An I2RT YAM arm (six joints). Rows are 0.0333 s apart.
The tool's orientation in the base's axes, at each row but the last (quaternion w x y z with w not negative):
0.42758 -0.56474 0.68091 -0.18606
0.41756 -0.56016 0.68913 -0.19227
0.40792 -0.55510 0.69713 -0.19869
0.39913 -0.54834 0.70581 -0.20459
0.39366 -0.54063 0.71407 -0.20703
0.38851 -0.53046 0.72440 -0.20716
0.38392 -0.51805 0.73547 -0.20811
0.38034 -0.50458 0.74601 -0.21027
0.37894 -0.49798 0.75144 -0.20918
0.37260 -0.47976 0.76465 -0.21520
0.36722 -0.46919 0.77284 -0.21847
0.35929 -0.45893 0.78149 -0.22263
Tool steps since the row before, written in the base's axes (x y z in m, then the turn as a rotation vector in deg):
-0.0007 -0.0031 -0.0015 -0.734 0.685 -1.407
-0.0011 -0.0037 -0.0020 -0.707 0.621 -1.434
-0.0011 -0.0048 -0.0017 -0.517 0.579 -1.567
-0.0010 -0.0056 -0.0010 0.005 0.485 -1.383
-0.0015 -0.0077 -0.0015 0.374 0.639 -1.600
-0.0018 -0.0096 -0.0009 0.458 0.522 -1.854
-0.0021 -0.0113 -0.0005 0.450 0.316 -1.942
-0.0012 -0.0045 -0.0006 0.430 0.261 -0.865
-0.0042 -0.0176 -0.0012 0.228 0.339 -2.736
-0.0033 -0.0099 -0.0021 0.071 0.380 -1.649
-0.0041 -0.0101 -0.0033 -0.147 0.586 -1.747
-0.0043 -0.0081 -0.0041 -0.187 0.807 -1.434
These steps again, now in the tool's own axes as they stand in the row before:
0.0034 0.0006 -0.0004 -0.115 1.684 0.371
0.0042 0.0010 -0.0005 -0.046 1.669 0.395
0.0051 0.0005 -0.0007 0.030 1.637 0.616
0.0057 -0.0004 -0.0010 0.014 1.154 0.903
0.0079 -0.0005 -0.0013 -0.096 1.137 1.344
0.0095 -0.0016 -0.0019 0.089 1.226 1.552
0.0109 -0.0026 -0.0024 0.311 1.215 1.581
0.0046 -0.0007 -0.0009 -0.018 0.453 0.892
0.0173 -0.0040 -0.0036 0.631 1.899 1.910
0.0105 -0.0011 -0.0015 0.241 1.261 1.104
0.0113 -0.0001 -0.0011 0.157 1.547 1.000
0.0099 0.0013 -0.0005 -0.136 1.463 0.764

